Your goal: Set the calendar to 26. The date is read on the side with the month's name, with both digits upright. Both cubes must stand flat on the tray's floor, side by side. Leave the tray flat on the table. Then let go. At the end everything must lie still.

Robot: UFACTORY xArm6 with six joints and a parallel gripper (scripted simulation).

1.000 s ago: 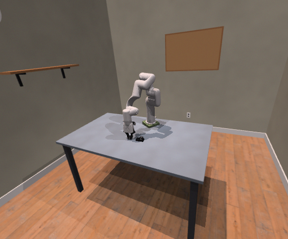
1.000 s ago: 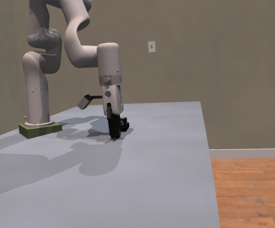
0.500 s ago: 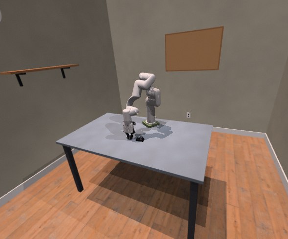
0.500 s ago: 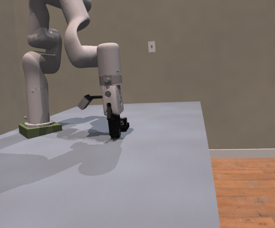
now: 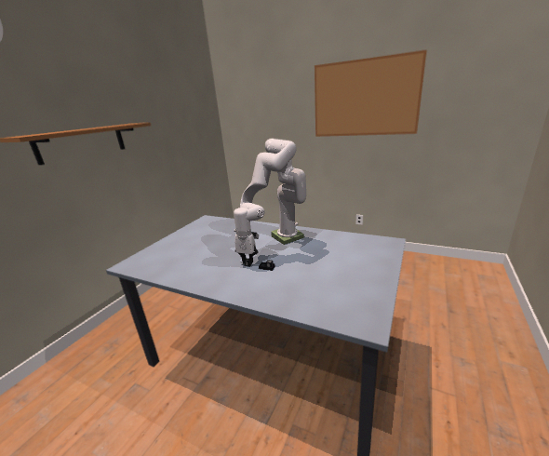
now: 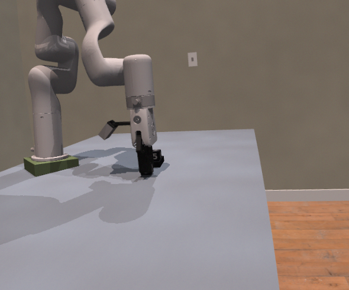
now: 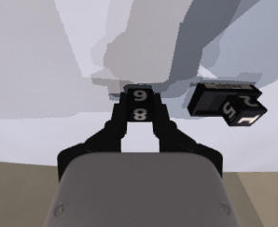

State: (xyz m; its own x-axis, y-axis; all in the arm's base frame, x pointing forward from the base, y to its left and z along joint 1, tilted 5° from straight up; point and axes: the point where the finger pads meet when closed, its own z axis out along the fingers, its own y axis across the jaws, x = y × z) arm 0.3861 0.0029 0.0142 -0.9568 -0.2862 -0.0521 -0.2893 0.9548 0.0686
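Now: hand 10 mm above the black cube. Also, from my hand: black calendar tray: 100 mm to the left, 30 mm behind, 20 mm below.
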